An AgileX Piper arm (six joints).
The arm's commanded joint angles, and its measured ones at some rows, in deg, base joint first. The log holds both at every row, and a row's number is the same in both.
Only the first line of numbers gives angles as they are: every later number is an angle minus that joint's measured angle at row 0.
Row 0, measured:
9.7, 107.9, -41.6, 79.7, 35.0, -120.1
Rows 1 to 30, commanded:
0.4, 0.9, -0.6, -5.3, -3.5, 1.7
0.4, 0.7, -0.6, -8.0, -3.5, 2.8
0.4, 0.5, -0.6, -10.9, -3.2, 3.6
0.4, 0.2, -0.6, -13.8, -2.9, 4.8
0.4, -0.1, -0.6, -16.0, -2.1, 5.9
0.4, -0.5, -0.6, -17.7, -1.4, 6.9
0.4, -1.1, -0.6, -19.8, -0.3, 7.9
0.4, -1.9, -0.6, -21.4, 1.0, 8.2
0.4, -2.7, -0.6, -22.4, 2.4, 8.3
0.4, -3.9, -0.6, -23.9, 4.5, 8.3
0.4, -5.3, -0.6, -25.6, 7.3, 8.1
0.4, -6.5, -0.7, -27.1, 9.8, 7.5
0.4, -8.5, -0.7, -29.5, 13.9, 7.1
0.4, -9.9, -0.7, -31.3, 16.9, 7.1
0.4, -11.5, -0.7, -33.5, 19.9, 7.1
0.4, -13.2, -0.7, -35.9, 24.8, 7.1
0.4, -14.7, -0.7, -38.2, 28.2, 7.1
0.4, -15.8, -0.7, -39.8, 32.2, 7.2
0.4, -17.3, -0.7, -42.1, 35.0, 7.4
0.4, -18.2, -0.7, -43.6, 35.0, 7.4
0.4, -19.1, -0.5, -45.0, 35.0, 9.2
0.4, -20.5, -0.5, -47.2, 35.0, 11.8
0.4, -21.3, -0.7, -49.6, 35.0, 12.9
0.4, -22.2, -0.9, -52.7, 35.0, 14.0
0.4, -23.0, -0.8, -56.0, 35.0, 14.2
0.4, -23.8, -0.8, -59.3, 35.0, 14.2
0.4, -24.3, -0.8, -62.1, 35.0, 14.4
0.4, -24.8, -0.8, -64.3, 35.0, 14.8
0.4, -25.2, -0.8, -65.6, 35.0, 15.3
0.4, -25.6, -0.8, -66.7, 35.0, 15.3
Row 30, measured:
0.3, -23.6, -0.6, -59.4, 34.0, 13.9
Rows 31 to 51, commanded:
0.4, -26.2, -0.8, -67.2, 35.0, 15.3
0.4, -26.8, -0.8, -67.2, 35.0, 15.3
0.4, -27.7, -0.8, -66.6, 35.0, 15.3
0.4, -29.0, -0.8, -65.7, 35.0, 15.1
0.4, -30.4, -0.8, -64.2, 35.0, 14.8
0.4, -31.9, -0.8, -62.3, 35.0, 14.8
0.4, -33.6, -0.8, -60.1, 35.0, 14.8
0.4, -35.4, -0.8, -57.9, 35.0, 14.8
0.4, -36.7, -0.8, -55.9, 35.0, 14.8
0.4, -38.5, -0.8, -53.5, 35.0, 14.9
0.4, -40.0, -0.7, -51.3, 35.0, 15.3
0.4, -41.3, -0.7, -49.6, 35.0, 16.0
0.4, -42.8, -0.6, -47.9, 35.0, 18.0
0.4, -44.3, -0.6, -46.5, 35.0, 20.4
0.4, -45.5, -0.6, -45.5, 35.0, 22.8
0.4, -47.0, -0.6, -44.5, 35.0, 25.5
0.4, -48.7, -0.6, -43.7, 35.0, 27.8
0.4, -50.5, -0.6, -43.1, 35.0, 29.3
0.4, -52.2, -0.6, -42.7, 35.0, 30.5
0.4, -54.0, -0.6, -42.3, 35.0, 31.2
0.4, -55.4, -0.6, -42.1, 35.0, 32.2
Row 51, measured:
0.3, -49.6, -0.5, -44.6, 34.2, 27.3
